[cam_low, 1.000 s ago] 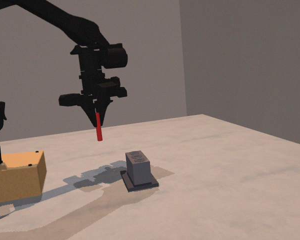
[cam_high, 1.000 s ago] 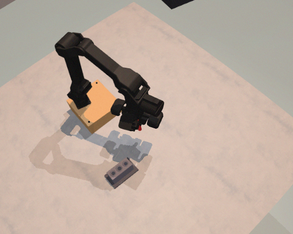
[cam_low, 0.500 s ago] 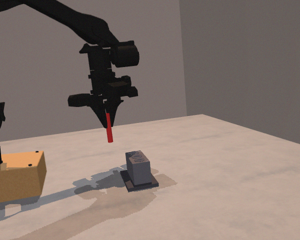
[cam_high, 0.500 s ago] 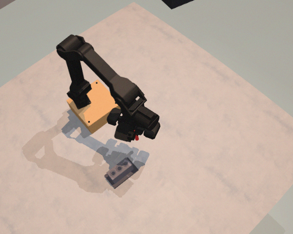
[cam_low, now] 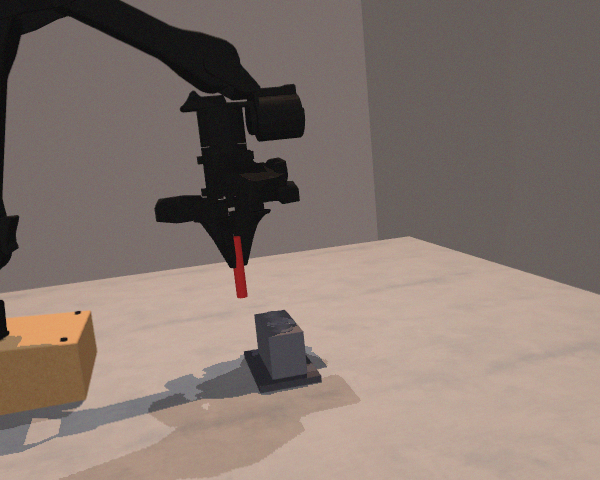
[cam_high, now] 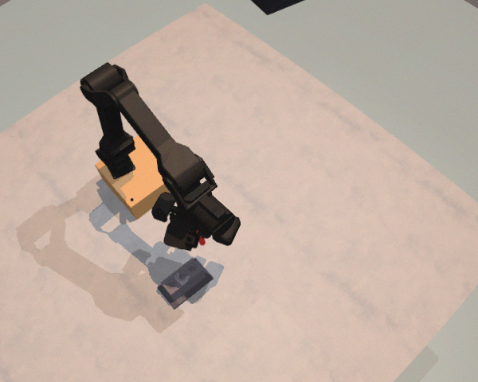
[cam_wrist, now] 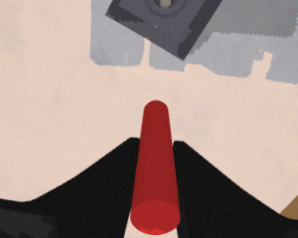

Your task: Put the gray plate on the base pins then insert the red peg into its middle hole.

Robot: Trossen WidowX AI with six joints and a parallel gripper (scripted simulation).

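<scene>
Now: gripper tip 4 cm short of the gray plate, 8 cm to the left of it and 7 cm above it. From my gripper tip the other things lie so: dark base (4 cm ahead, 8 cm to the right, 10 cm below); red peg (right at my gripper tip).
</scene>
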